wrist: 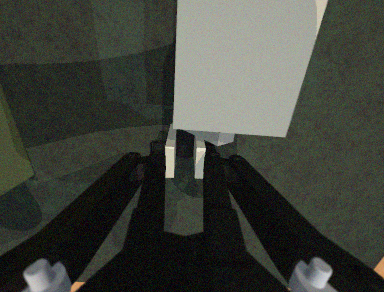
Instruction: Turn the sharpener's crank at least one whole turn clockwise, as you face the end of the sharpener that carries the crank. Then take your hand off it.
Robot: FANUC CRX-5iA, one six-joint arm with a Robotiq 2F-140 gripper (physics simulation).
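Places are measured from the arm's base along level axes (x ahead, y left, z up), in metres.
Pixels of known places: gripper, between the fingertips: (185, 136).
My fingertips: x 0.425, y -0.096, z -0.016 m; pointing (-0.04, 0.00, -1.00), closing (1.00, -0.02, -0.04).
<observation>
Behind a point stands the place of what it marks.
The sharpener (240, 65) {y -0.021, x 0.459, z 0.076 m} is a big light grey box reaching from the top edge to just above the fingers in the wrist view. Part of the grey crank arm (226, 139) shows under its lower edge, right of the fingertips. My gripper (185, 136) {y -0.096, x 0.425, z -0.016 m} is shut on the crank's dark knob (185, 142) {y -0.096, x 0.426, z 0.005 m}, which sits between the two pale fingertips just below the sharpener's lower edge. The sharpener hides most of the crank.
A yellow-green block (12, 145) {y -0.125, x 0.175, z -0.037 m} stands at the left edge. The dark green surface (340, 150) {y -0.126, x 0.664, z -0.052 m} lies under everything, with darker shadows across its left part. Small orange patches (380, 267) show near the bottom edge.
</observation>
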